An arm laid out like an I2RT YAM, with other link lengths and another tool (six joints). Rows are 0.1 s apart.
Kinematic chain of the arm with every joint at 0, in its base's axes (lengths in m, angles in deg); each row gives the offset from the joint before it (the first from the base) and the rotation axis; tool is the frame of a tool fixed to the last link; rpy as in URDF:
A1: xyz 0 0 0.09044 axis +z
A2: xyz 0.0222 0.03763 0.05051 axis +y
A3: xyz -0.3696 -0.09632 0 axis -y
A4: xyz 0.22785 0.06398 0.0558 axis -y
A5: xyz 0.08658 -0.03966 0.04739 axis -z
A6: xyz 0.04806 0 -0.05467 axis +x
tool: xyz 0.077 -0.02 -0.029 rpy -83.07 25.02 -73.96
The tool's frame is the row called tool.
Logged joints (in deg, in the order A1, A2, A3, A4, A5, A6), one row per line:
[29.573, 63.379, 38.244, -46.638, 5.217, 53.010]
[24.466, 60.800, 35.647, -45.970, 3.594, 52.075]
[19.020, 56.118, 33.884, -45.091, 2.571, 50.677]
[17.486, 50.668, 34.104, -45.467, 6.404, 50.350]
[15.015, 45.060, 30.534, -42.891, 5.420, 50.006]
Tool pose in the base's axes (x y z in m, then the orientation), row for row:
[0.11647, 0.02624, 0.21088, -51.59, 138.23, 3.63]
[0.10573, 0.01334, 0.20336, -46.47, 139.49, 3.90]
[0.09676, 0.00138, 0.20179, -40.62, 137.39, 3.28]
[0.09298, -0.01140, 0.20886, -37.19, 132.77, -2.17]
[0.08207, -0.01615, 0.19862, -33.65, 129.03, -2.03]
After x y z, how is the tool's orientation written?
As a rotation vector, in degrees.
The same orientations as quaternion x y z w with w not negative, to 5 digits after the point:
[-0.33566, 0.89938, 0.02362, 0.27909]
[-0.30300, 0.90953, 0.02543, 0.28336]
[-0.26904, 0.90998, 0.02172, 0.31477]
[-0.25169, 0.89856, -0.01469, 0.35920]
[-0.23171, 0.88849, -0.01398, 0.39586]

